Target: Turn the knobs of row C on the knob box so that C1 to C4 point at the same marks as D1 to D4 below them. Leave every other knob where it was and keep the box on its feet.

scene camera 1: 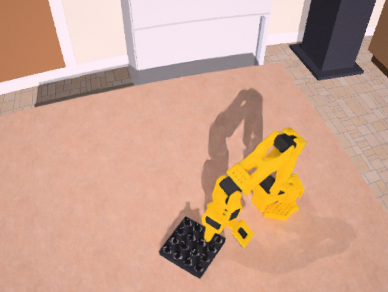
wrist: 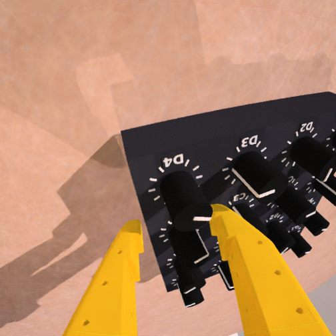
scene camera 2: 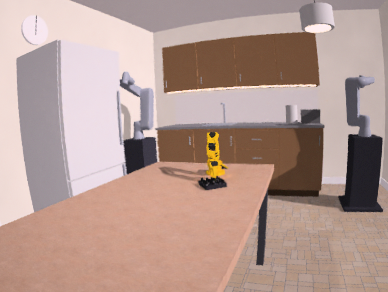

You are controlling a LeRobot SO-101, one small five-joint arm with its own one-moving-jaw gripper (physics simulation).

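Where they show: hand, tool point: (scene camera 1: 215,230) (scene camera 2: 212,178); arm's base, link origin: (scene camera 1: 268,203).
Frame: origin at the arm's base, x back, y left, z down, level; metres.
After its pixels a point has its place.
The black knob box (scene camera 1: 180,265) @[x -0.252, y 0.099, z -0.016 m] (scene camera 2: 214,186) @[x -0.262, y 0.087, z -0.015 m] (wrist: 165,134) sits flat on the table. My gripper (scene camera 1: 209,238) (wrist: 176,220) is open and empty over the box's D4-C4 corner. In the wrist view, knob D4 (wrist: 182,192) stands beyond the gap, its white line towards the right. Knob C4 (wrist: 186,244) shows between the jaws, its top line slanting to the upper right. The right jaw's tip overlaps D4's edge; contact cannot be told. That jaw partly hides knob C3 (wrist: 251,219). Knobs D3 (wrist: 255,170), D2 (wrist: 310,154) and C2 (wrist: 294,201) show further right.
Shorter-looking knobs of rows A and B stand behind row C in the wrist view, close to the right jaw. The yellow arm (scene camera 1: 260,172) @[x -0.080, y 0.043, z -0.217 m] (scene camera 2: 213,150) @[x -0.153, y 0.052, z -0.164 m] stands beside the box on the table (scene camera 1: 100,175) @[x -0.390, y -0.201, z 0.000 m] (scene camera 2: 125,230) @[x -0.770, y -0.058, z 0.000 m]. A fridge (scene camera 2: 90,115) and kitchen cabinets stand beyond the table.
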